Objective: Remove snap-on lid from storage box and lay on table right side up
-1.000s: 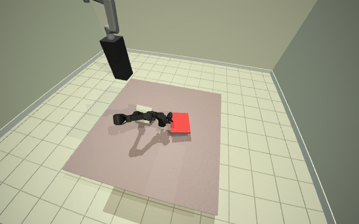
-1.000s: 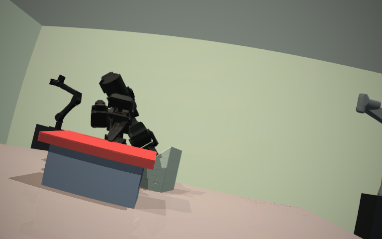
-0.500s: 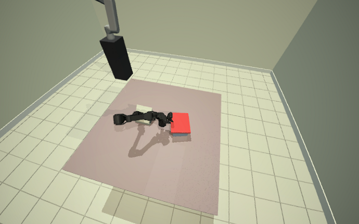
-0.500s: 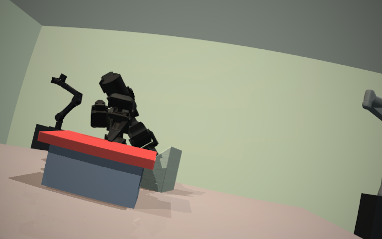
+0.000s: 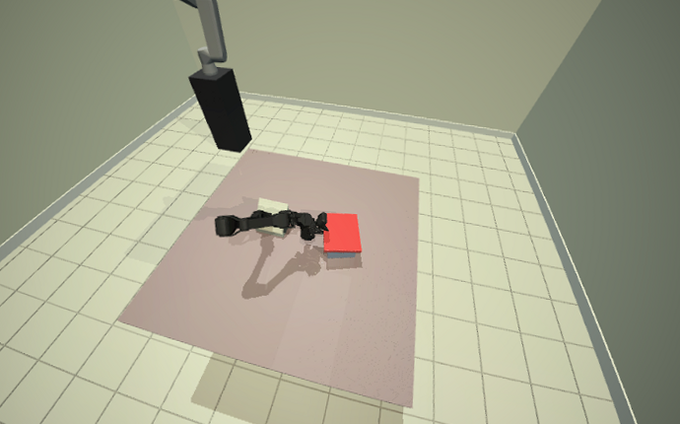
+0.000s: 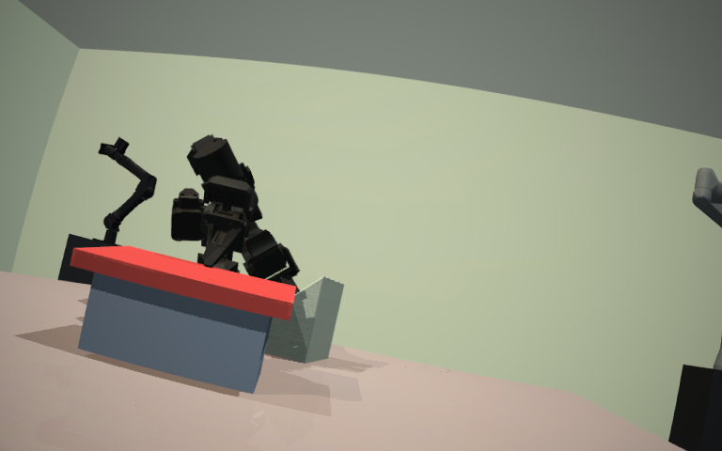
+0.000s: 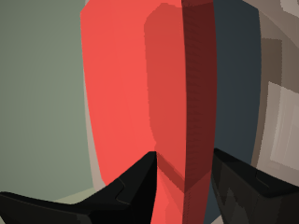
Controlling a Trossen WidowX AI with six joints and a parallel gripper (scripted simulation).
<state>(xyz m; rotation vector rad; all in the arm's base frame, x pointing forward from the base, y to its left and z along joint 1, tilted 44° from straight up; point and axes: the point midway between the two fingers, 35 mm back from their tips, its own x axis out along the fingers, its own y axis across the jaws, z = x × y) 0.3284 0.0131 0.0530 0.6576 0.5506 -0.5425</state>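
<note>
My gripper tip is now 7 cm short of the red lid and 2 cm to the right of it. Also, from my gripper tip: storage box 7 cm ahead, 6 cm below, 2 cm to the left.
</note>
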